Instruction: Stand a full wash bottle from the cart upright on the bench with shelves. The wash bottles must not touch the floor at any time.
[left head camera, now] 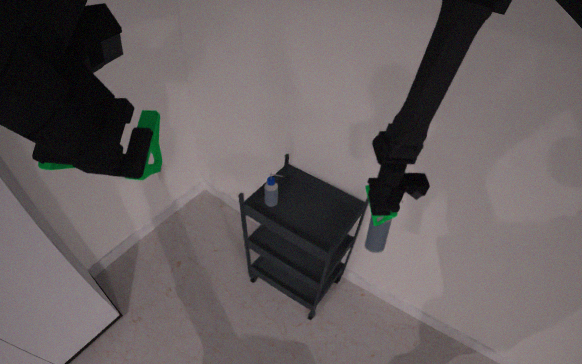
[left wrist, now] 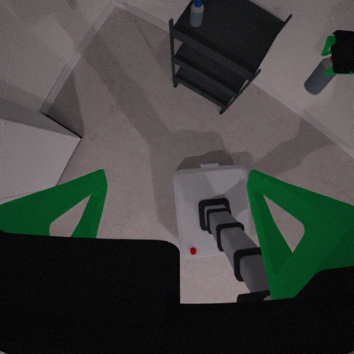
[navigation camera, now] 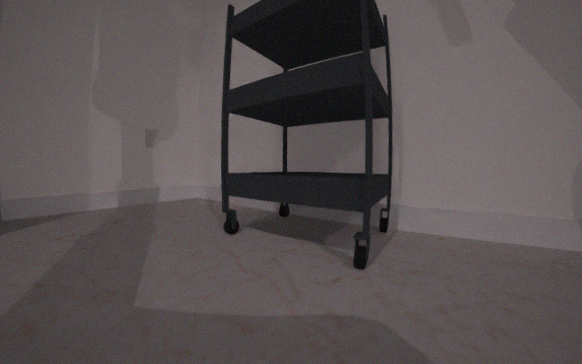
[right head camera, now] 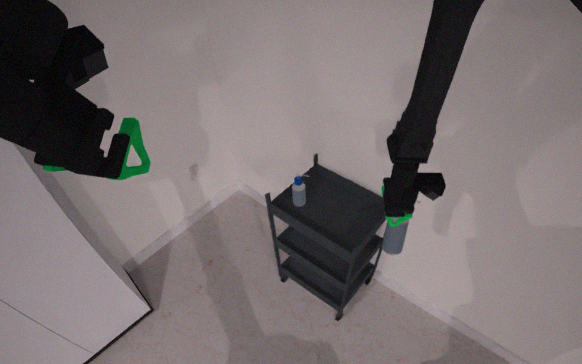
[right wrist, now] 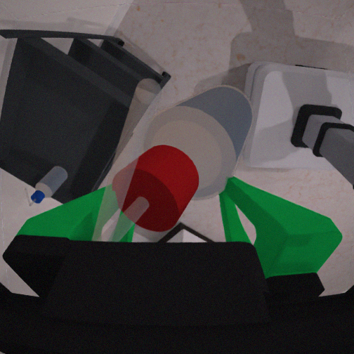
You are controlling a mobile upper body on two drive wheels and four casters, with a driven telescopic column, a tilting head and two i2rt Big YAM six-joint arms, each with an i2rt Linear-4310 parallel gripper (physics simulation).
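Places are measured from the left arm's base along level axes (x ahead, y left, z up), in centimetres.
Pixels of known places: left gripper, fingertip midpoint: [left head camera: 126,163] [right head camera: 121,164]; right gripper, fingertip midpoint: [left head camera: 374,217] [right head camera: 391,218].
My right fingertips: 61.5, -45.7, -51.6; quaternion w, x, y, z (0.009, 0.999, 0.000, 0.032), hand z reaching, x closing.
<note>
Ahead of a thing's pixels: the offset from my right fingertips to its top centre, as dx, dy, dz. "*": to the spot under its first point.
My right gripper [left head camera: 384,218] [right head camera: 399,219] is shut on a red-capped wash bottle [left head camera: 377,237] [right head camera: 395,239] [left wrist: 318,77] [right wrist: 163,187], which hangs roughly upright beside the cart, in the air. Its grey-blue body shows below the fingers; its neck is partly hidden by them in the head views. A blue-capped wash bottle {+44.9, +27.9, -25.4} [left head camera: 271,194] [right head camera: 299,194] [left wrist: 196,15] [right wrist: 54,180] stands upright on the top shelf of the dark cart [left head camera: 287,230] [right head camera: 315,230] [navigation camera: 308,189]. My left gripper [left wrist: 176,177] is open and empty, high above the floor. The bench with shelves cannot be made out for certain.
A white box-like furniture piece {* -11.9, +128.4, -52.3} [left head camera: 50,300] [right head camera: 65,295] [left wrist: 35,155] stands at the left. Walls meet in a corner behind the cart. The robot's white base [left wrist: 210,175] [right wrist: 275,115] is in front of the cart, apart from it. The cart stands on casters {* +11.8, +6.5, -105.0} [navigation camera: 361,254].
</note>
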